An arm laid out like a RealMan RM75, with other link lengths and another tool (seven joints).
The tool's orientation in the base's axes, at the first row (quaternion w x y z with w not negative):
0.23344, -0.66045, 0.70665, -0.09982
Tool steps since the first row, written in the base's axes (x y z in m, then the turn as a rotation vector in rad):
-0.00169, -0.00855, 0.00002, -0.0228, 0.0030, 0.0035
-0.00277, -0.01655, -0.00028, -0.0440, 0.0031, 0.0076
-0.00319, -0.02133, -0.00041, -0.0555, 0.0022, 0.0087
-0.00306, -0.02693, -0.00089, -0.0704, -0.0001, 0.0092
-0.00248, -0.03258, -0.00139, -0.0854, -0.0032, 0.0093
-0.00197, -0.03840, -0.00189, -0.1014, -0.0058, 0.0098
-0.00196, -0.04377, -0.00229, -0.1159, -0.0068, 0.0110
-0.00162, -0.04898, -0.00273, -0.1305, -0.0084, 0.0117
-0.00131, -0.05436, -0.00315, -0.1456, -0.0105, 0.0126
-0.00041, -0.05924, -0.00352, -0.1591, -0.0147, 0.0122
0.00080, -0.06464, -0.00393, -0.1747, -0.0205, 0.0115
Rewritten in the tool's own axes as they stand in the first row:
0.00841, 0.00057, -0.00223, -0.0032, 0.0190, -0.0131
0.01633, 0.00080, -0.00380, -0.0037, 0.0359, -0.0264
0.02104, 0.00072, -0.00468, -0.0028, 0.0455, -0.0328
0.02662, 0.00021, -0.00514, -0.0004, 0.0583, -0.0405
0.03225, -0.00068, -0.00538, 0.0029, 0.0712, -0.0481
0.03804, -0.00154, -0.00569, 0.0056, 0.0849, -0.0563
0.04339, -0.00195, -0.00623, 0.0066, 0.0971, -0.0642
0.04857, -0.00261, -0.00656, 0.0083, 0.1096, -0.0719
0.05392, -0.00328, -0.00695, 0.0105, 0.1223, -0.0800
0.05876, -0.00443, -0.00703, 0.0150, 0.1340, -0.0866
0.06411, -0.00590, -0.00702, 0.0211, 0.1475, -0.0941

